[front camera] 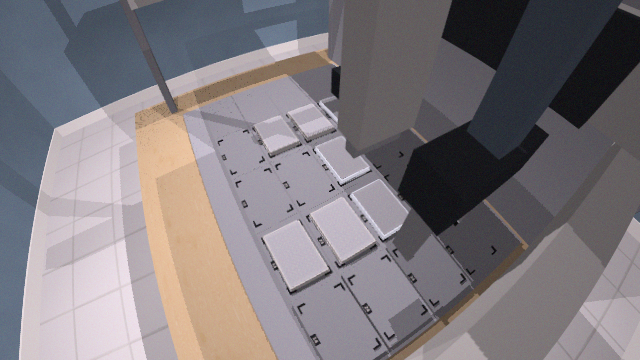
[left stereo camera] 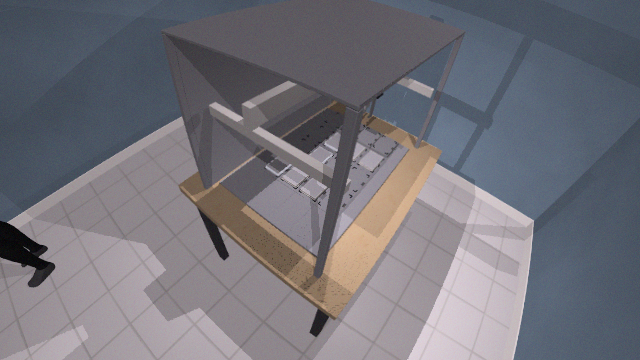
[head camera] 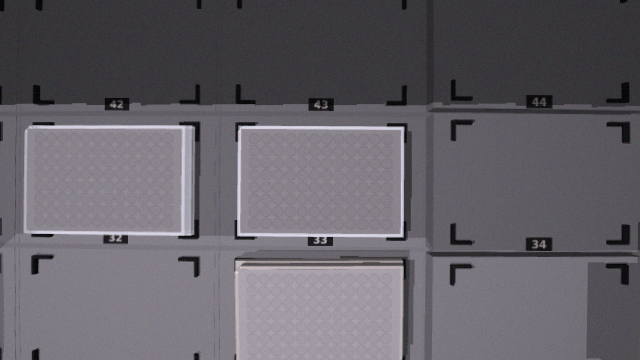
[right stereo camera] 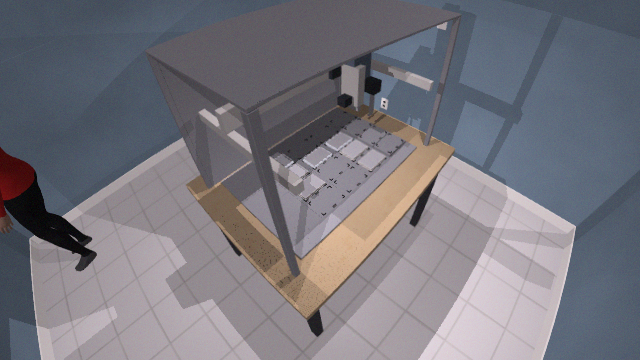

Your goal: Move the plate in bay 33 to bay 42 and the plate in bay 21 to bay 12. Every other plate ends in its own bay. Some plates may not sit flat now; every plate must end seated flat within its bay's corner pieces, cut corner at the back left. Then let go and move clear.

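Places are measured from the robot's base along level axes (x left, y ahead, z down), in metres.
Where they show: gripper, fingertip midpoint: (front camera: 427,232) (right stereo camera: 362,110); robot's base at its link origin: (front camera: 219,142) (right stereo camera: 323,214).
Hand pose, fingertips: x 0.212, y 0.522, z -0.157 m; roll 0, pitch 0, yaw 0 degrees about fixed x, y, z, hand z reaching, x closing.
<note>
Things, the pixels of their top centre, and the offset from my fingertips. "spot": a spot on its surface instead.
- bay 33 at a spot on its surface: (head camera: 320,181) (front camera: 382,205) spot: dx +0.045, dy -0.130, dz +0.143 m
- Bay 42 at a spot on its surface: (head camera: 117,45) spot: dx +0.153, dy -0.295, dz +0.157 m
- bay 21 at a spot on its surface: (front camera: 276,134) spot: dx -0.063, dy -0.448, dz +0.143 m
- bay 12 at a spot on its surface: (front camera: 262,195) spot: dx -0.170, dy -0.295, dz +0.157 m
- bay 32 at a spot on its surface: (head camera: 105,180) (front camera: 342,157) spot: dx +0.044, dy -0.292, dz +0.143 m
- bay 23 at a spot on its surface: (head camera: 320,315) (front camera: 344,226) spot: dx -0.054, dy -0.129, dz +0.141 m
- bay 13 at a spot on its surface: (front camera: 296,256) spot: dx -0.170, dy -0.121, dz +0.143 m
- bay 31 at a spot on its surface: (front camera: 311,120) spot: dx +0.045, dy -0.450, dz +0.143 m
- bay 41 at a spot on its surface: (front camera: 327,106) spot: dx +0.118, dy -0.483, dz +0.143 m
The plate in bay 33 (front camera: 380,206) (head camera: 320,181) is clear-rimmed and lies within its corner pieces. Bay 42 (head camera: 117,45), behind and left of it, holds no plate. The plate in bay 21 (front camera: 276,134) stands at the front left of the plate group; bay 12 (front camera: 262,195) is empty. My gripper (front camera: 430,237) hangs above the deck at the right of the plates, with no plate in it. One jaw shows under the near end of its black body, spread wide; the other is hidden. The jaws do not show in the head view.
Other plates stand in bay 32 (front camera: 342,159) (head camera: 105,180), bay 23 (front camera: 342,230) (head camera: 320,315), bay 13 (front camera: 296,256), bay 31 (front camera: 311,120) and bay 41 (front camera: 327,106), the last partly hidden by the grey pipetting stage (front camera: 385,75).
</note>
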